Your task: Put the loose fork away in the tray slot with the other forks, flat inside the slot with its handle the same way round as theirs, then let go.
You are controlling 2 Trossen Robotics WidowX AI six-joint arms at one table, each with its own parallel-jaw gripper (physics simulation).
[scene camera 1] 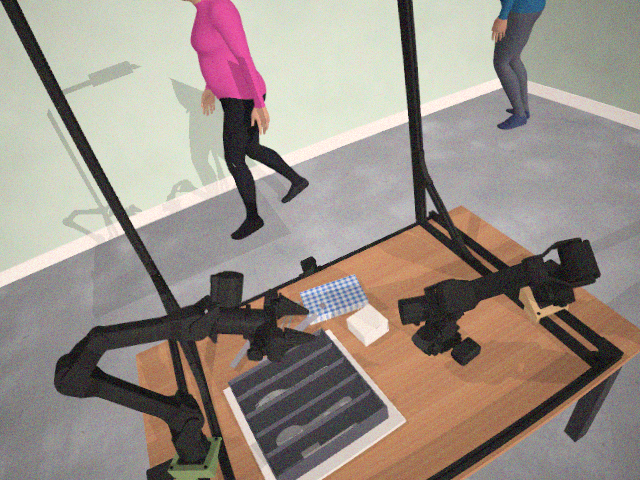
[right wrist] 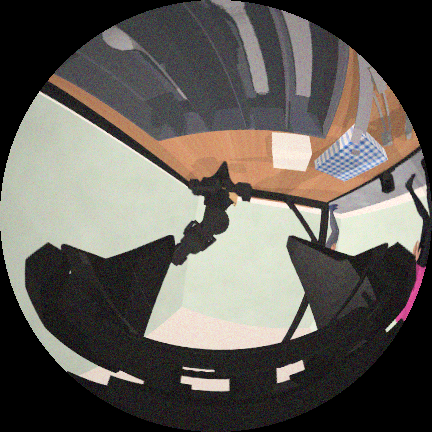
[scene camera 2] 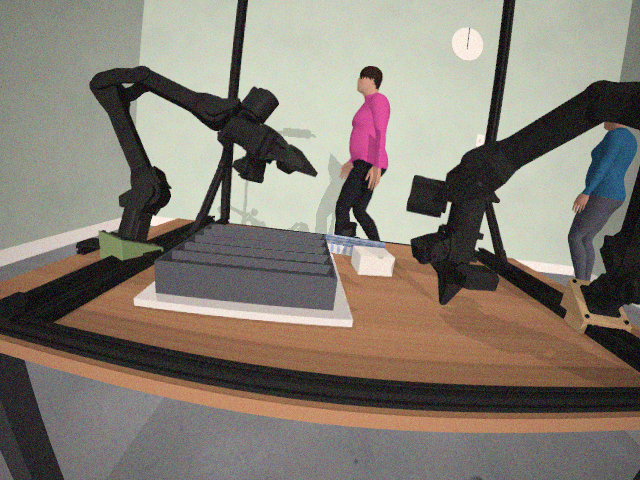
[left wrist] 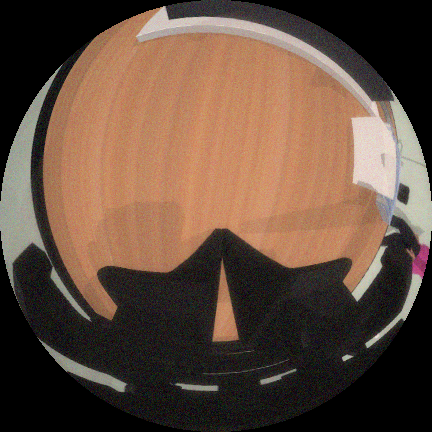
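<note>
A loose grey piece of cutlery (scene camera 1: 240, 356) (right wrist: 362, 90) slants toward a blue-checked block; other pieces lie near it, and I cannot tell which is the fork. The dark slotted tray (scene camera 1: 386, 413) (scene camera 2: 242, 284) holds grey cutlery, including a spoon-like piece (scene camera 1: 271, 397) (right wrist: 117, 40); I cannot tell which slot holds forks. My right gripper (scene camera 1: 316, 323) (scene camera 2: 313, 174) (right wrist: 232, 241) is open and empty, above the tray's far edge. My left gripper (scene camera 2: 442, 301) (left wrist: 220, 233) (right wrist: 224, 161) is shut on nothing, above the table right of the tray; its tips are hidden in scene camera 1.
The blue-checked block (scene camera 1: 333, 297) (right wrist: 352, 155) and a white box (scene camera 1: 367, 325) (scene camera 2: 373, 261) (left wrist: 371, 155) (right wrist: 291, 151) stand beyond the tray. A white board (scene camera 1: 395, 421) (scene camera 2: 242, 315) lies under the tray. Black frame posts (scene camera 1: 410, 103) rise at the table's edges.
</note>
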